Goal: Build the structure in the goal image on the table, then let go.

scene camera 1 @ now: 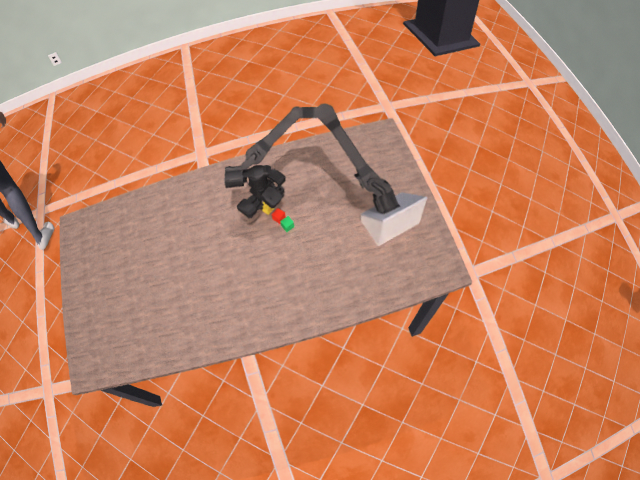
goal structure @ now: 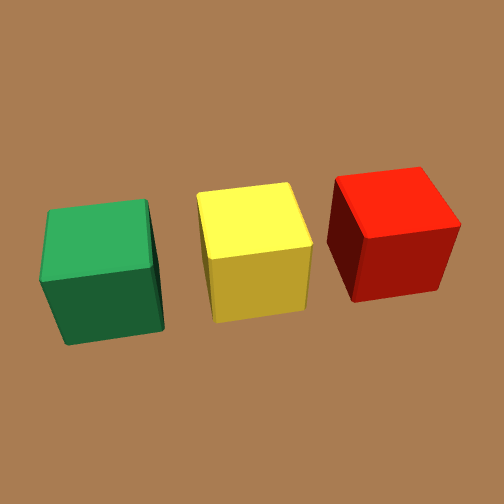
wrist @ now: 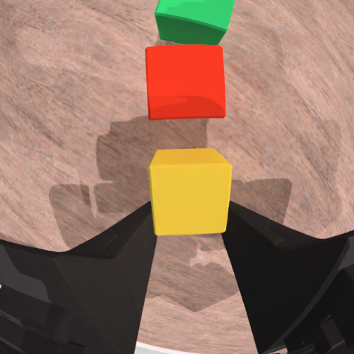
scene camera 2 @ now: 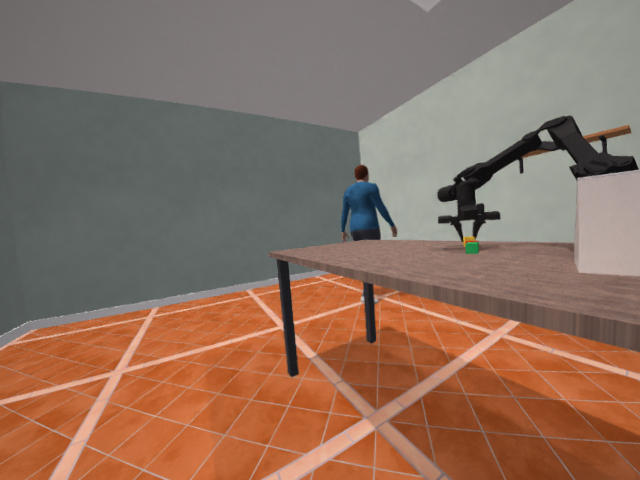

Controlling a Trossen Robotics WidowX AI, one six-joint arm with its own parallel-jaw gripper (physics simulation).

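Seen in the pictures: gripper, fingertip midpoint: (scene camera 1: 264, 205); arm's base at its link origin: (scene camera 1: 389, 208) (scene camera 2: 625, 205).
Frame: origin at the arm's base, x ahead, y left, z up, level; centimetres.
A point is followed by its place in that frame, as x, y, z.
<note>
My gripper (scene camera 1: 263, 207) {34.7, -23.4, -9.1} (scene camera 2: 468, 239) {34.7, -23.4, -9.1} (wrist: 187, 208) points down and is shut on the yellow cube (scene camera 1: 266, 208) {34.7, -20.9, -7.3} (scene camera 2: 468, 240) {33.7, -20.6, -8.3} (wrist: 190, 199). The yellow cube hangs a little above the table; its shadow lies on the wood beneath it in the wrist view. The red cube (scene camera 1: 278, 214) {31.8, -17.6, -8.4} (wrist: 186, 82) stands on the table just ahead of the yellow cube, with a gap between them in the wrist view. In scene camera 2 it is mostly hidden behind the green cube. The green cube (scene camera 1: 287, 223) {30.3, -13.1, -8.3} (scene camera 2: 471, 248) {29.9, -12.1, -10.0} (wrist: 194, 20) stands beyond the red cube, close to it and slightly turned.
The wooden table (scene camera 1: 206, 289) {64.0, -3.7, -11.6} (scene camera 2: 413, 263) {37.1, 9.7, -11.6} carries the cubes and a white block (scene camera 1: 397, 222) {-0.3, 5.2, -0.7} (scene camera 2: 607, 222) {2.4, 5.5, -2.6} under the arm's base. A person (scene camera 2: 362, 206) in a blue top stands beyond the table. A dark pillar (scene camera 1: 445, 23) stands on the floor beyond the table.
</note>
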